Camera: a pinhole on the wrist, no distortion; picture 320 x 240 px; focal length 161.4 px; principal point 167.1 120.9 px. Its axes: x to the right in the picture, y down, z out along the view. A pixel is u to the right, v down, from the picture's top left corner.
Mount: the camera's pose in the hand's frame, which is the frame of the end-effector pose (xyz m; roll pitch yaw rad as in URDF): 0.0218 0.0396 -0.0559 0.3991 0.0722 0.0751
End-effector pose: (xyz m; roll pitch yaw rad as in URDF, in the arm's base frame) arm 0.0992 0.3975 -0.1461 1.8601 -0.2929 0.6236
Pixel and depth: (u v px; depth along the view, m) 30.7 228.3 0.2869
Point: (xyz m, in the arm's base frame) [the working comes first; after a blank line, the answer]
In the camera's frame: -0.2425 0.1909 0.2869

0.1263 0.0329 -0.2052
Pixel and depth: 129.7 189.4 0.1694
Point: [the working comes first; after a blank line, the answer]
In the camera's frame: -0.0393 0.0719 0.1694

0.1756 0.2850 -0.1480
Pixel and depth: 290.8 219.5 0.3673
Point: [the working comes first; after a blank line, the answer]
In the camera's frame: 0.2815 0.2244 0.3673

0.5647 0.2765 -0.0303
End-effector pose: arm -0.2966 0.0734 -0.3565 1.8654 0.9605 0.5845
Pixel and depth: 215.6 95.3 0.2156
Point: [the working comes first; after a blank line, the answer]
In the camera's frame: 0.0648 -0.0342 0.2156

-0.2605 -0.0212 -0.5040
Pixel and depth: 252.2 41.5 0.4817
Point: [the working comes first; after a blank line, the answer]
In the camera's frame: 0.2540 -0.2370 0.4817

-0.3276 -0.1448 -0.8617
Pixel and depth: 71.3 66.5 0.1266
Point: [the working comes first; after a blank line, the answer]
In the camera's frame: -0.0751 -0.0427 0.1266

-0.3428 0.0050 -0.3621
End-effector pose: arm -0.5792 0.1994 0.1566 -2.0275 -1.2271 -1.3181
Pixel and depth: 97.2 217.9 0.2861
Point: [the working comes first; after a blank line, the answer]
In the camera's frame: -0.1239 0.1719 0.2861

-0.3282 0.1021 0.0142
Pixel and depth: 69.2 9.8 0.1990
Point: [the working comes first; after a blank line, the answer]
In the camera's frame: -0.1207 -0.1370 0.1990

-0.4680 0.3682 0.1269
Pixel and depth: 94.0 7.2 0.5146
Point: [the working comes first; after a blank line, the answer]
In the camera's frame: -0.2331 -0.3625 0.5146

-0.1964 0.6671 0.1294
